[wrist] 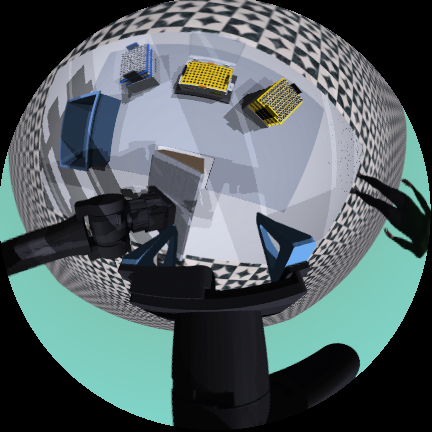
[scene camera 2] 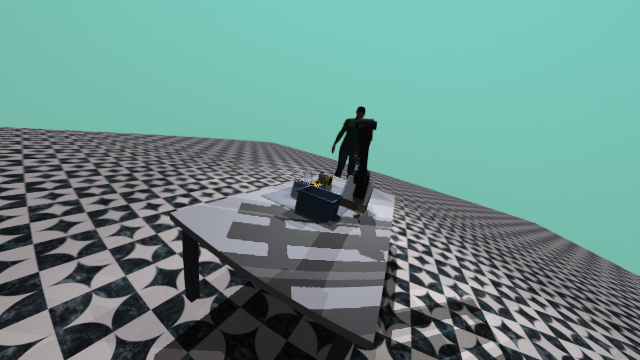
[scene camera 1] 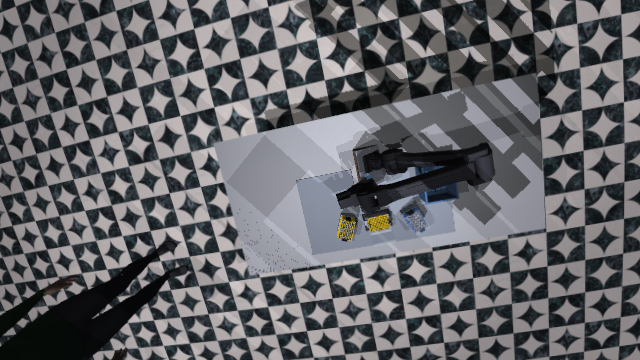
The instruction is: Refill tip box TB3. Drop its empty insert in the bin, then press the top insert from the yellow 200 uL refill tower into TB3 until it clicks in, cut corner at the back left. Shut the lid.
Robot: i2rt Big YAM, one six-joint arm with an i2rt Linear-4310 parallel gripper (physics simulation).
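Observation:
A tip box [scene camera 1: 378, 223] [wrist: 206, 78] with a yellow insert stands in the middle of the row; the insert's holes look empty, and its clear lid stands open behind it in the wrist view. Its label and the cut corner cannot be made out. The yellow refill tower [scene camera 1: 347, 228] [wrist: 280, 102], stacked with tips on top, stands to the right of the box in the wrist view. The blue bin [scene camera 1: 452, 192] [scene camera 2: 317, 204] [wrist: 102, 135] stands at the left there, its inside in shadow. My gripper [wrist: 214, 222] is open and empty, well above the table and apart from box and tower.
A blue-edged rack or tower [scene camera 1: 415, 220] [wrist: 137, 65] with tips stands left of the box in the wrist view. My arm [scene camera 1: 420, 182] folds back over its base plate [wrist: 175, 182], near the bin. A grey-blue mat [scene camera 1: 320, 240] lies under the row. A person [scene camera 2: 348, 137] stands beyond the table.

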